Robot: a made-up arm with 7 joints. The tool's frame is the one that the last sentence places.
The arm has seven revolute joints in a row. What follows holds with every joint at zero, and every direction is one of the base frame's.
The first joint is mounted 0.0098 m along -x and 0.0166 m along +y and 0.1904 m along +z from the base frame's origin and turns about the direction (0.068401, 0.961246, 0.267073), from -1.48 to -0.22 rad.
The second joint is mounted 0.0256 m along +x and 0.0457 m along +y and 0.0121 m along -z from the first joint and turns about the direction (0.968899, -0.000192, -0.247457), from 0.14 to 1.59 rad.
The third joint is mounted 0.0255 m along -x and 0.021 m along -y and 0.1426 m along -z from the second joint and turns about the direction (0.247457, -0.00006, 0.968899), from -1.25 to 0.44 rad.
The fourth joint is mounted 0.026 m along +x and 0.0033 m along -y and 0.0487 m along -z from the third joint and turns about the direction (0.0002, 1, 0.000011), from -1.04 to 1.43 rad.
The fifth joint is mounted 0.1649 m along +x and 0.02 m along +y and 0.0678 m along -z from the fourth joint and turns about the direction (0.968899, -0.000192, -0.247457), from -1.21 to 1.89 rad.
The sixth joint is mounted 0.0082 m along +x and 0.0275 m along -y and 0.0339 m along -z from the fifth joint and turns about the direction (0.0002, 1, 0.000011), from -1.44 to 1.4 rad.
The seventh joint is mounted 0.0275 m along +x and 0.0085 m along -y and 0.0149 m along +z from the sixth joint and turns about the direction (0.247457, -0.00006, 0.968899), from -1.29 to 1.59 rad.
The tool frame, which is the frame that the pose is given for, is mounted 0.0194 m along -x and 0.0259 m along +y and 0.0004 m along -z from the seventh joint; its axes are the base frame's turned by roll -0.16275, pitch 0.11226 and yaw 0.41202 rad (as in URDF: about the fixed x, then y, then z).
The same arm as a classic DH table. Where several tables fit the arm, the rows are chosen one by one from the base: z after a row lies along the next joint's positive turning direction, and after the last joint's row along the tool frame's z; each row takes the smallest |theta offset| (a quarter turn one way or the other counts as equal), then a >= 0, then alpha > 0; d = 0 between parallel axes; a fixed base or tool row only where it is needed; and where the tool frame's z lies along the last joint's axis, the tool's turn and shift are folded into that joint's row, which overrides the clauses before.
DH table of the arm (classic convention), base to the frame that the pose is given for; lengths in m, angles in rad. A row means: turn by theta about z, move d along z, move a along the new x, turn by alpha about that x. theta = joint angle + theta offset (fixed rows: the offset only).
base (fixed): theta offset -0.071; d 0.186; a -0.011; alpha -1.3004
joint 1: theta offset -1.3111; d 0.0589; a -0.0178; alpha -1.5708
joint 2: theta offset 1.2915; d 0.0384; a 0.021; alpha 1.5708
joint 3: theta offset 1.5708; d -0.1852; a 0.0372; alpha -1.5708
joint 4: theta offset 1.5708; d 0.0167; a 0.0249; alpha 1.5708
joint 5: theta offset 0; d 0.1929; a 0.0308; alpha -1.5708
joint 6: theta offset -1.5708; d -0.036; a 0.023; alpha 1.5708
joint 7: theta offset 0.822; d -0.09; a 0.0062; alpha -0.2871
tool (fixed): theta offset -0.425; d 0.1106; a 0; alpha 0
Joint limits (rad, base to tool): -1.48..-0.22 0.14..1.59 -1.25..0.44 -1.04..1.43 -1.21..1.89 -1.44..1.4 -1.29..1.59

